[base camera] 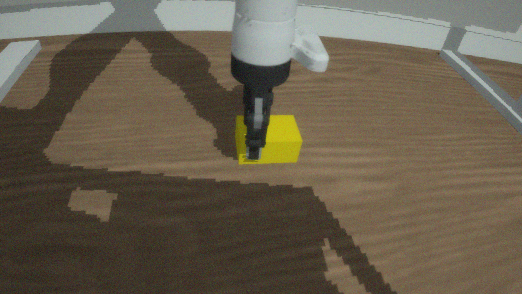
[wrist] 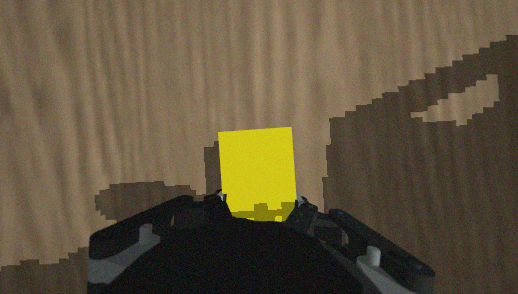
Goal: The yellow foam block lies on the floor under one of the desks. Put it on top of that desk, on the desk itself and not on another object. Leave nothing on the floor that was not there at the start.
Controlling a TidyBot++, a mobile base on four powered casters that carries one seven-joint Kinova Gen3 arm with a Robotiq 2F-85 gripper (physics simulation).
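Frame: origin at the arm's base, x ahead, y left, z up, level; metres.
Seen in the pictures: gripper, fingertip midpoint: (base camera: 253, 143) (wrist: 260, 197).
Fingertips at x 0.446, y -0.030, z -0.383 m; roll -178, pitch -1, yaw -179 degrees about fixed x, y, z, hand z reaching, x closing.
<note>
Pixels of each thing's top centre, then the offset from my fingertips to it. "*": a spot on its surface instead. Level surfaces: height alone.
- yellow foam block, middle of its top: (wrist: 258, 184) (base camera: 268, 127) 0.020 m right, 0.003 m ahead, 0.032 m up
- white band, surface spot: (base camera: 370, 27) * 0.332 m right, 0.513 m ahead, 0.031 m up
- floor, its level: 0.013 m down
The yellow foam block (base camera: 284, 145) (wrist: 257, 167) is on the wood-grained floor, upright, at the middle of the base camera view. My gripper (base camera: 254, 152) (wrist: 260, 197) points down over it. The fingers are shut on the block, one against each side, near its left end in the base camera view. Any gap between the block and the floor is too small to tell. The near end of the block is hidden by the gripper body in the wrist view. The desk's top does not show in either view.
A pale bar (base camera: 17, 65) lies at the upper left of the base camera view, and a grey bar (base camera: 482, 87) runs along the right. A white band (base camera: 370, 27) crosses behind. Dark shadows cover parts of the floor (base camera: 400, 150).
</note>
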